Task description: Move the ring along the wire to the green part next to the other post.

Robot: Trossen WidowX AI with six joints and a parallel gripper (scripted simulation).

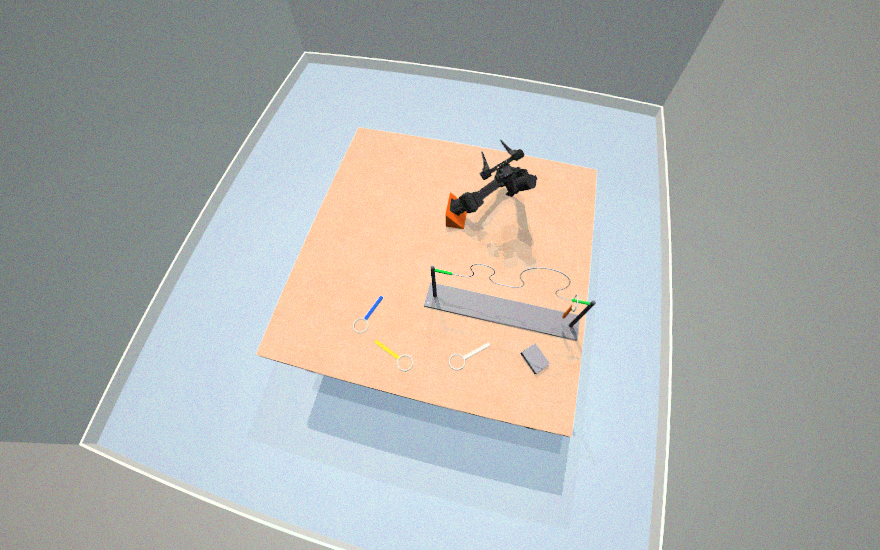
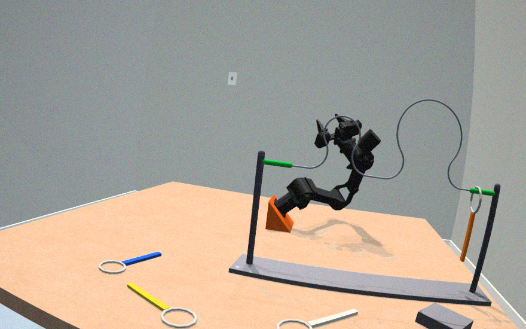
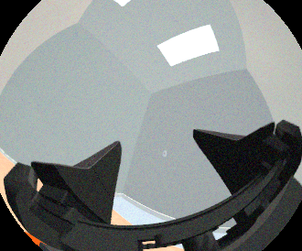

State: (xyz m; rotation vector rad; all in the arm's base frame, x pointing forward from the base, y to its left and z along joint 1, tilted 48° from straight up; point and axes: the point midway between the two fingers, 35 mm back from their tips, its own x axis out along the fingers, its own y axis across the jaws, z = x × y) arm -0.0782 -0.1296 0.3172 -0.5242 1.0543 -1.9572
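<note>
The orange-handled ring lies 56 cm ahead of my gripper tip, 34 cm to the left of it and 20 cm below it. Round my gripper tip: grey block 72 cm ahead, 39 cm below, 25 cm to the left; then white-handled ring 73 cm ahead, 40 cm below, 2 cm to the right; then blue-handled ring 60 cm ahead, 45 cm to the right, 40 cm below.
</note>
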